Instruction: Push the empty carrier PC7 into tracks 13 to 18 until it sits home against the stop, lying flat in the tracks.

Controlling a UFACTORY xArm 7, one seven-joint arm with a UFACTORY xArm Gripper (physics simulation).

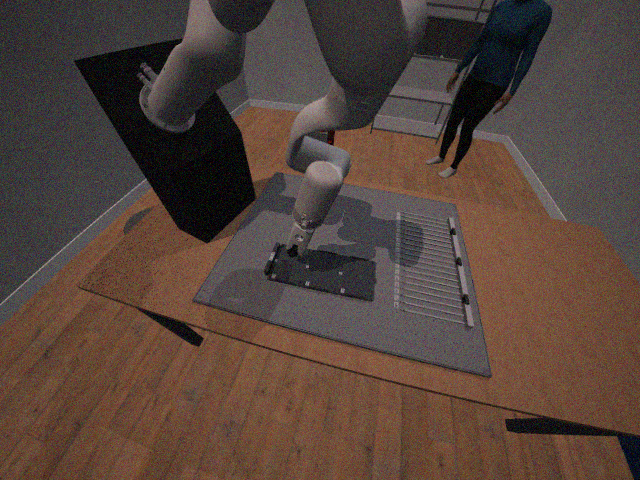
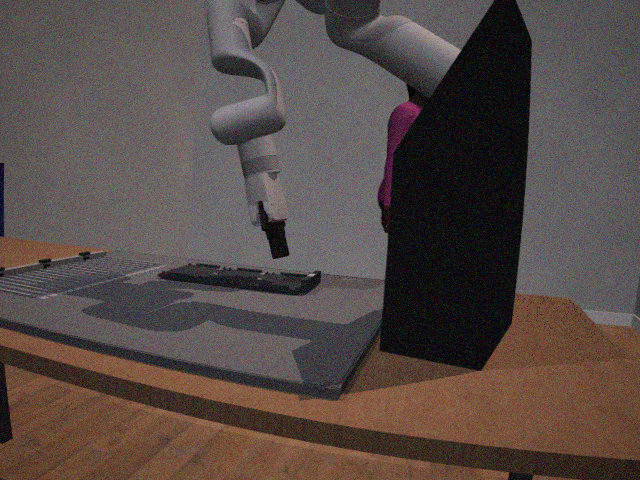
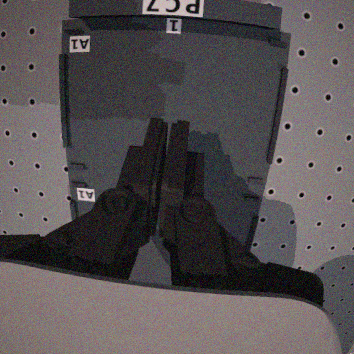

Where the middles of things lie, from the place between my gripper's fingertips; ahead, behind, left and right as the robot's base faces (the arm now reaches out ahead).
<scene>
The carrier PC7 (image 1: pixel 354 277) is 9 cm ahead of my hand, 5 cm below it and 1 cm to the right of it.
</scene>
